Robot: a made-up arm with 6 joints. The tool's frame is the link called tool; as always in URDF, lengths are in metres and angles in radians. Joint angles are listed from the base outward.
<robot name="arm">
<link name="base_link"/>
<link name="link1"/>
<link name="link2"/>
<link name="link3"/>
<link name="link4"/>
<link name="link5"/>
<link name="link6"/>
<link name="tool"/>
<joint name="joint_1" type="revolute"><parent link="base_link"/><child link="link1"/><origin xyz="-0.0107 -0.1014 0.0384" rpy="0.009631 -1.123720 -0.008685"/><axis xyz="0 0 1"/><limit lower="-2.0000" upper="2.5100"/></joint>
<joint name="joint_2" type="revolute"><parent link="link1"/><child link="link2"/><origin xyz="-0.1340 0.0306 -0.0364" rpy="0.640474 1.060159 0.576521"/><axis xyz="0 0 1"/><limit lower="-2.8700" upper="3.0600"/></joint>
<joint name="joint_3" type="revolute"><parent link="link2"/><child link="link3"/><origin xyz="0.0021 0.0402 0.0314" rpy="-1.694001 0.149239 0.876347"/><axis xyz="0 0 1"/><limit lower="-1.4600" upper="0.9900"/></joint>
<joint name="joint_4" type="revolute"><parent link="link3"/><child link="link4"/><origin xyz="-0.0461 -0.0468 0.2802" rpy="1.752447 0.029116 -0.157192"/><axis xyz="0 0 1"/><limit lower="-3.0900" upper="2.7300"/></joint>
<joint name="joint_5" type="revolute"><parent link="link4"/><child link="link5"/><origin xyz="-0.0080 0.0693 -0.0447" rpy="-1.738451 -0.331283 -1.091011"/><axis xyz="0 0 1"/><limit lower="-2.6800" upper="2.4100"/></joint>
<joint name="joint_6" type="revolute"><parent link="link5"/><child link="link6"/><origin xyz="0.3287 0.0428 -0.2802" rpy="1.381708 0.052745 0.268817"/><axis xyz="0 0 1"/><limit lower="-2.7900" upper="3.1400"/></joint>
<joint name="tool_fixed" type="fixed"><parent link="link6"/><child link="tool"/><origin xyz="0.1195 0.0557 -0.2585" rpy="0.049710 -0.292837 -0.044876"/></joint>
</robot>
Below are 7 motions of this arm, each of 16 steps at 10 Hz.
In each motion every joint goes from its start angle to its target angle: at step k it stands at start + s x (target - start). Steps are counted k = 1, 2, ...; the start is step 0. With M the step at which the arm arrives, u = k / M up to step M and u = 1 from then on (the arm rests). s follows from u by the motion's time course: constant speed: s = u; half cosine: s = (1 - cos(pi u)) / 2; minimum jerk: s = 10 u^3 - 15 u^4 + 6 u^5.
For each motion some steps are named. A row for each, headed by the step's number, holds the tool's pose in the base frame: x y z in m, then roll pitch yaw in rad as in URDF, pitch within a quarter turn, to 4 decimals.
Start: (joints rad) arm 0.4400 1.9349 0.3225 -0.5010 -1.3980 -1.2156
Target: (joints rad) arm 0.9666 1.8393 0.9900 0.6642 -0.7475 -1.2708
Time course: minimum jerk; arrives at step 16
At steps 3, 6, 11, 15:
3: 0.1823 -0.0727 0.4501 1.3891 -0.8595 -0.2306
6: 0.0531 0.0658 0.3625 0.8768 -0.9430 0.3994
11: -0.2402 0.0686 -0.0194 -0.0911 -0.4592 1.6344
15: -0.2771 -0.0374 -0.1416 -0.2093 -0.1981 1.8674

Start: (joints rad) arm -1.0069 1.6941 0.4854 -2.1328 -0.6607 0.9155
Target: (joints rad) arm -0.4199 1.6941 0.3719 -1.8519 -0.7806 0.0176
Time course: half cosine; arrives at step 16
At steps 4, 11, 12, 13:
4: -0.1657 -0.5274 -0.3404 0.0875 -0.8499 -0.6296
11: -0.0304 -0.6867 -0.1028 0.3304 -1.1359 -0.9442
12: -0.0136 -0.6959 -0.0719 0.4009 -1.1602 -1.0113
13: 0.0002 -0.7020 -0.0465 0.4662 -1.1772 -1.0720

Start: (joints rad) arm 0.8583 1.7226 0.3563 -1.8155 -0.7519 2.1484
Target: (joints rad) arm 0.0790 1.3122 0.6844 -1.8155 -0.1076 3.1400
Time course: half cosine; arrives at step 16
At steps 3, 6, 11, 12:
3: 0.2111 -0.5093 0.3440 -0.1507 1.1322 2.5493
6: 0.1132 -0.6277 0.2778 0.0257 1.0707 2.5168
11: -0.1510 -0.7540 0.0772 0.3104 0.7449 2.4335
12: -0.1973 -0.7562 0.0413 0.3395 0.6716 2.4176

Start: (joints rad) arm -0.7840 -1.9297 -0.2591 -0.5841 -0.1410 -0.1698
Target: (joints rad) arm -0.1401 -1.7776 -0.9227 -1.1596 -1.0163 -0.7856
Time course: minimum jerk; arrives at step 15
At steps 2, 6, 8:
2: -0.2007 0.3419 0.0052 -0.8194 -0.1553 -2.8609
6: -0.2601 0.3503 -0.0050 -0.4716 -0.5033 -3.0950
8: -0.2936 0.3865 -0.0250 -0.0946 -0.6268 2.8224

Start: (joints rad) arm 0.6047 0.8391 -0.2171 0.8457 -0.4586 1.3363
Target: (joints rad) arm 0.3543 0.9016 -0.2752 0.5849 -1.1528 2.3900
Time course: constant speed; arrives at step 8
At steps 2, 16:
2: -0.1754 -0.0020 -0.0848 -0.5025 -0.2304 -2.8644
16: -0.0235 -0.0824 0.0365 -0.9027 0.4840 -2.6564

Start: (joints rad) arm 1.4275 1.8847 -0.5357 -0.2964 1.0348 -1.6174
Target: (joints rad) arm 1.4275 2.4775 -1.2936 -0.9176 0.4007 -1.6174
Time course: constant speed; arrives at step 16
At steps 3, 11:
3: 0.4173 -0.7389 -0.0893 -1.8663 0.7374 0.5264
11: 0.3557 -0.7967 -0.0613 -2.0845 0.7939 0.0954

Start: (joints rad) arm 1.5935 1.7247 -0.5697 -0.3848 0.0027 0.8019
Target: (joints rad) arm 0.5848 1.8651 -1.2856 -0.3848 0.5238 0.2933
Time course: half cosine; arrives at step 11
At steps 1, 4, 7, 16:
1: 0.1418 -0.4790 -0.1096 1.2134 0.4313 2.7695
4: 0.0320 -0.5287 -0.2029 1.1701 0.4055 2.5065
7: -0.1748 -0.5084 -0.3349 1.2049 0.2723 2.2487
16: -0.3221 -0.4374 -0.3925 1.2604 0.1353 2.1657

